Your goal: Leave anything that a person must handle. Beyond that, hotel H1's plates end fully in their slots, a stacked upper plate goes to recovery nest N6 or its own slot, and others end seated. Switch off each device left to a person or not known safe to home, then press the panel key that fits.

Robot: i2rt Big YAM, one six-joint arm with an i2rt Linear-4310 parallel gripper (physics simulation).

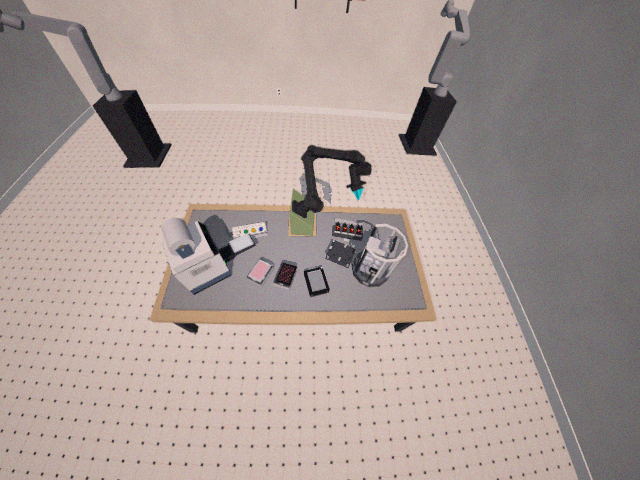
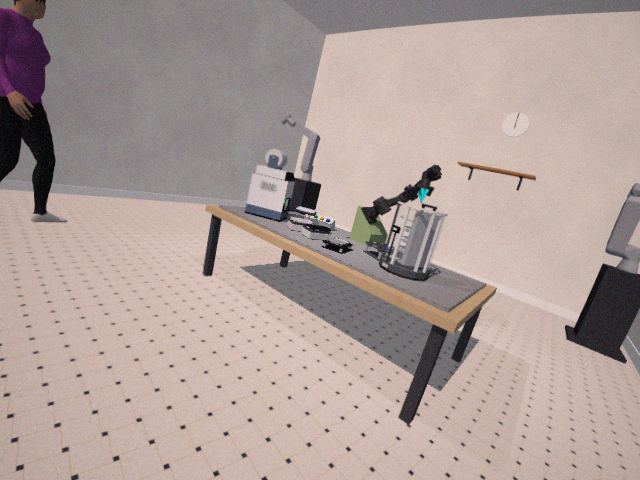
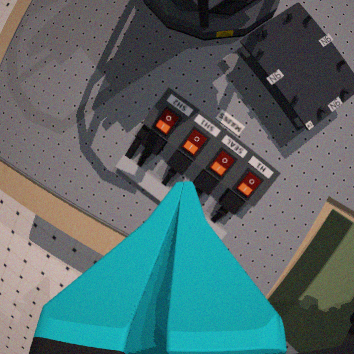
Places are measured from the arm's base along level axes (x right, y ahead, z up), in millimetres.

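Pixels of known places: gripper, fingertip midpoint: [image 1: 358,199] [image 2: 421,202] [image 3: 185,192]; arm's base, link origin: [image 1: 299,209] [image 2: 368,215].
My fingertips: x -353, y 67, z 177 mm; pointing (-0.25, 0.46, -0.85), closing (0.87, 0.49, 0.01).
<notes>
For each thing: its top centre in the pictures, then the offset to it from my fingertips.
- mains strip, top centre: [image 3: 193,171] [image 1: 348,225] dx +2, dy -33, dz -300 mm
- rocker switches labelled SH2, top centre: [image 3: 165,121] dx -66, dy +14, dz -300 mm
- SH1, top centre: [image 3: 193,142] dx -17, dy +4, dz -300 mm
- SEAL, top centre: [image 3: 221,163] dx +32, dy -5, dz -300 mm
- H1, top centre: [image 3: 248,184] dx +81, dy -15, dz -300 mm
- Black nest N6, top centre: [image 3: 308,59] [image 2: 382,244] [image 1: 341,250] dx +77, dy +186, dz -277 mm
- key panel, top centre: [image 1: 248,226] [image 2: 320,215] dx +687, dy +8, dz -269 mm
- white machine, top centre: [image 1: 175,228] [image 2: 280,150] dx +932, dy +294, dz +103 mm
- pink-topped plate, top centre: [image 1: 259,270] [image 2: 301,219] dx +586, dy +319, dz -283 mm
- black frame, top centre: [image 2: 339,240] [image 1: 316,279] dx +243, dy +374, dz -308 mm
My gripper [image 1: 358,197] [image 2: 422,200] [image 3: 185,192] is shut and empty, tip down, above the cable side of the mains strip [image 1: 347,228] [image 3: 267,184]. The strip has rocker switches labelled SH2 [image 3: 166,121], SH1 [image 3: 194,142], SEAL [image 3: 221,163] and H1 [image 3: 249,184]. All look alike, orange on the half marked I; rocker positions are unclear. Black nest N6 [image 1: 339,253] [image 3: 300,60] bears no visible plate. The round, white-posted hotel [image 1: 381,255] [image 2: 413,242] stands beside it; its plate seating is unclear. The key panel [image 1: 249,229] [image 2: 320,221] has coloured keys.
A white machine [image 1: 195,258] [image 2: 267,191] with a roll stands at the table's left. A pink-topped plate [image 1: 260,270], a dark red-patterned one [image 1: 285,273] and a black frame [image 1: 316,293] lie along the front. A green block [image 1: 301,227] [image 2: 368,229] is at my base. A person [image 2: 23,62] stands away.
</notes>
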